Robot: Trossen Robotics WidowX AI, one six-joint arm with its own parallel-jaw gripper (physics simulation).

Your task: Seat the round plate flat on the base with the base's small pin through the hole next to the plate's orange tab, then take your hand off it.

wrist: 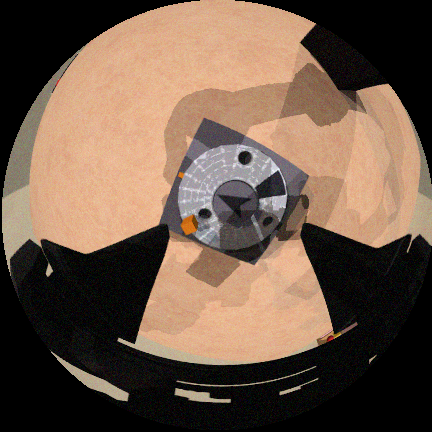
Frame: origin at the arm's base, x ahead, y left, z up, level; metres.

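Seen in the pictures: gripper, fingertip midpoint: [237, 230].
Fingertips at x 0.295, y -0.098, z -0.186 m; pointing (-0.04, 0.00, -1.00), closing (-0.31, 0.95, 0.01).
Pixels of each thing's top centre, then the offset from my fingertips to it. "spot": a spot on its surface instead. Level surfaces: height alone.
- round plate, middle of its top: [237, 207] 0.004 m back, 0.002 m left, 0.035 m down
- square dark grey base, surface spot: [207, 131] spot: 0.061 m back, 0.043 m right, 0.063 m down
- dark hole, surface spot: [205, 213] spot: 0.019 m ahead, 0.022 m right, 0.063 m down
- small orange mark, surface spot: [181, 175] spot: 0.013 m back, 0.055 m right, 0.062 m down
- light wood-coloured table top, its level: 0.087 m down
The round plate [207, 167], light grey with a fine line pattern and several dark holes, lies over the square dark grey base [207, 131] near the middle of the view. Its orange tab [189, 225] is at the lower left, with a dark hole [205, 213] next to it. A small orange mark [181, 175] shows at the plate's left edge. A grey centre with a dark arrow shows in the plate's middle. I cannot make out the pin, nor whether the plate sits fully flat. My gripper [237, 230] is open and empty, its fingertips left and right of the plate's lower part.
The base stands on a light wood-coloured table top [110, 125] with arm shadows across it. A black shape [345, 60] shows at the upper right. A small brown, yellow and red object [330, 339] partly shows beside the right finger at the lower right.
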